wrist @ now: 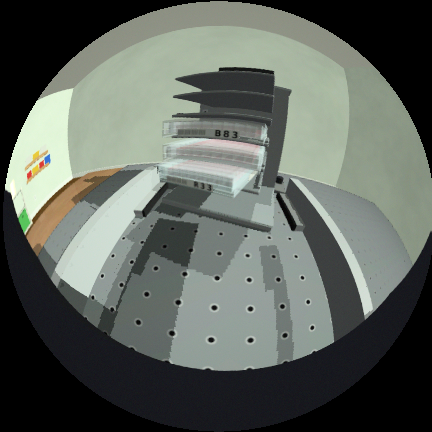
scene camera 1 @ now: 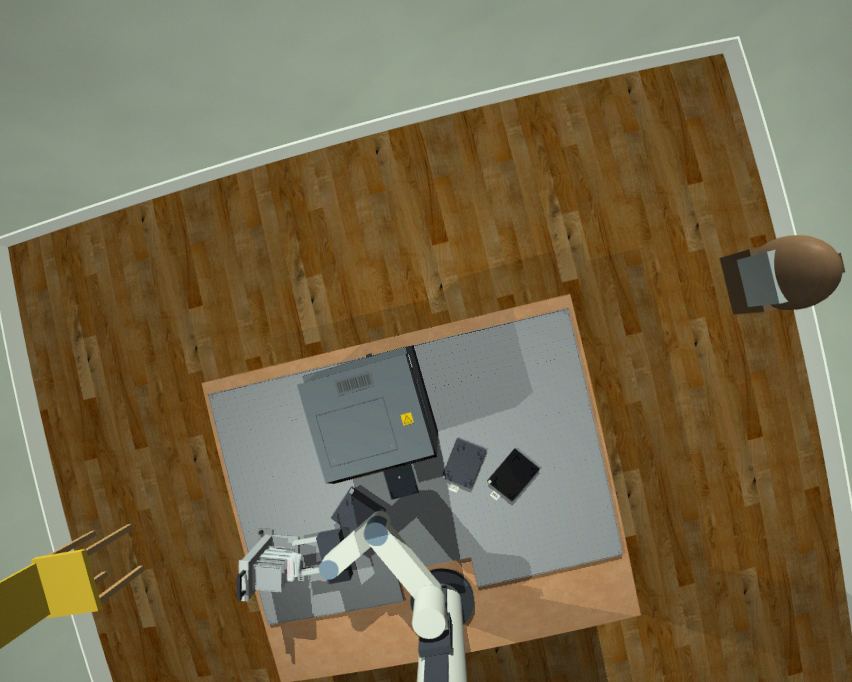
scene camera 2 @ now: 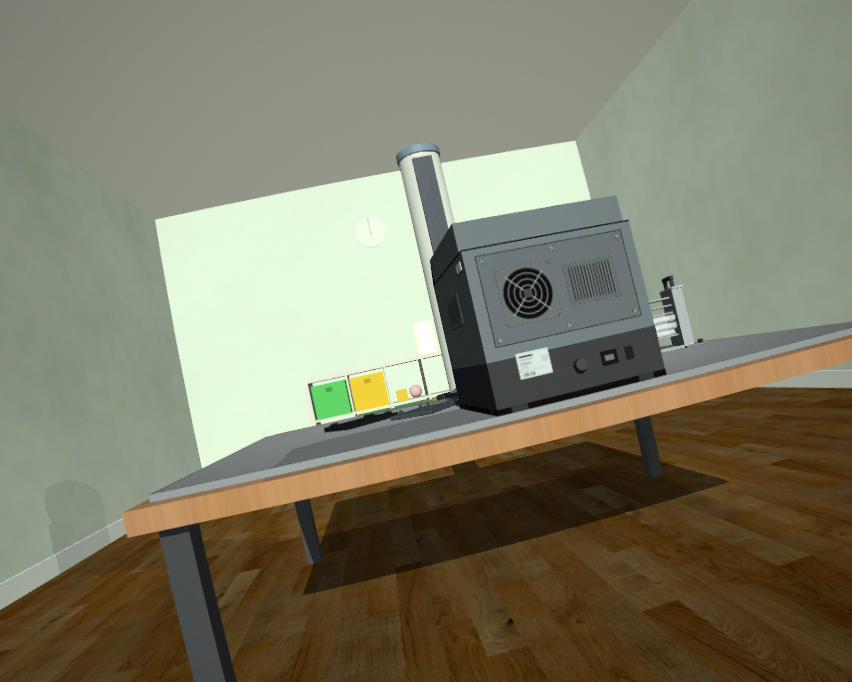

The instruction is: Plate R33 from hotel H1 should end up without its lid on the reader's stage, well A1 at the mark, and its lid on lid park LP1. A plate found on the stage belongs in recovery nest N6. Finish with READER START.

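Frame: origin at the arm's base, x ahead, y left, z up, level; metres.
Where they show: gripper, fingertip midpoint: (wrist: 222,178) (scene camera 1: 297,558).
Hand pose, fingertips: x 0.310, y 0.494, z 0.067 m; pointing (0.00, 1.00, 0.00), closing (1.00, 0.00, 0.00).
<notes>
Each offset is from my fingertips to the top centre of the thing.
Plate R33 {0.007 m back, 0.059 m left, 0.008 m up} (wrist: 200,177) is clear and sits lowest of the plates visible in hotel H1 (scene camera 1: 248,567) (scene camera 2: 680,316) (wrist: 281,135), with a corner towards the wrist camera. A middle plate {0.001 m ahead, 0.061 m left, 0.028 m up} (wrist: 215,152) and plate B83 {0.001 m ahead, 0.062 m left, 0.049 m up} (wrist: 215,131) are above it. My gripper (scene camera 1: 298,556) (wrist: 222,178) is open and empty, its fingers left and right in front of the hotel, low and short of R33. The reader {0.512 m ahead, 0.465 m right, 0.294 m up} (scene camera 1: 355,433) (scene camera 2: 554,298) has its dark stage {0.270 m ahead, 0.475 m right, 0.077 m up} (scene camera 1: 401,482) out at the front; no plate shows on it. Which holders are LP1 and N6 cannot be told.
A grey holder {0.209 m ahead, 0.702 m right, 0.034 m down} (scene camera 1: 465,463) and a black holder {0.124 m ahead, 0.874 m right, 0.036 m down} (scene camera 1: 513,475) lie right of the stage, with small tags. Another dark holder {0.113 m ahead, 0.269 m right, 0.015 m up} (scene camera 1: 348,506) is partly under the arm (scene camera 1: 408,558), between reader and hotel. The arm's column (scene camera 2: 424,213) stands beyond the reader in scene camera 2.
</notes>
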